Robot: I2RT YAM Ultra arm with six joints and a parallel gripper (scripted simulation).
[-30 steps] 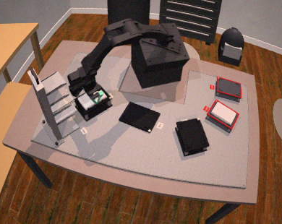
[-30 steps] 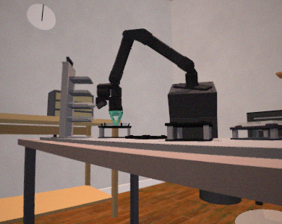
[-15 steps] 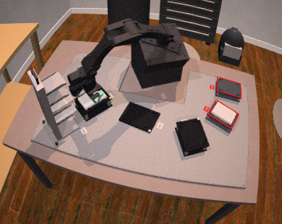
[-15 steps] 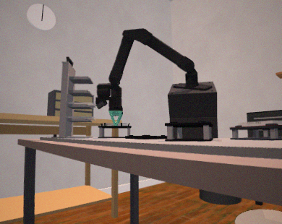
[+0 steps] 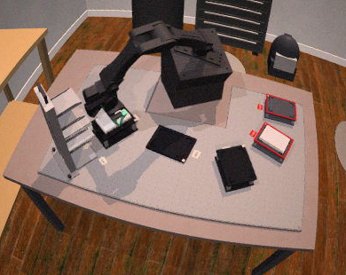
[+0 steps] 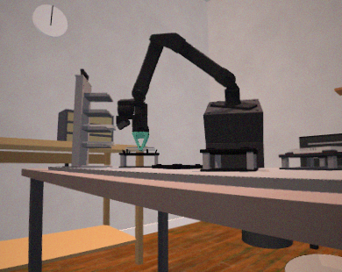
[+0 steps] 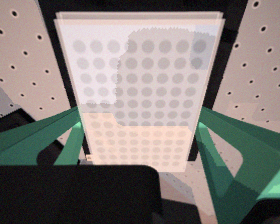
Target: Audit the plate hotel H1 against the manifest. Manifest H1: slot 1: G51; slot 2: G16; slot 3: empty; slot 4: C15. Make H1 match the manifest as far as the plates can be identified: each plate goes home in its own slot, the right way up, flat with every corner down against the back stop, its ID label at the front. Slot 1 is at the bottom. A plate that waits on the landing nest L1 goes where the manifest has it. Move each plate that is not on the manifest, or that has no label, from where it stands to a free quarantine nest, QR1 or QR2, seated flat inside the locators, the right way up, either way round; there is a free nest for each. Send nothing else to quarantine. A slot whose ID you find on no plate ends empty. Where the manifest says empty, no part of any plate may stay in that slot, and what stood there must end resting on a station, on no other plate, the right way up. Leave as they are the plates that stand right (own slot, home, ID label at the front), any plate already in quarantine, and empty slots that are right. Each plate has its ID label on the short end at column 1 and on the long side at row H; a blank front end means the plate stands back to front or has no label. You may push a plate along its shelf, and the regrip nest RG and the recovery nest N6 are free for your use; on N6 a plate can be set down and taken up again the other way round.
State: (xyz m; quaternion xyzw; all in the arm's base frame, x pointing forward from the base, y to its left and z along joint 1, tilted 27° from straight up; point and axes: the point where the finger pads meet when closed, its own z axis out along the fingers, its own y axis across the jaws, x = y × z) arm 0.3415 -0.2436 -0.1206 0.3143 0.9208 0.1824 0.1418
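Right now my hand is 2 cm above the black regrip nest. The rest, counted from my hand: recovery nest N6 (24 cm to the left, 7 cm below); then RG label (8 cm below, 8 cm behind, 6 cm to the left); then H1 tag (16 cm ahead, 8 cm below, 1 cm to the left).
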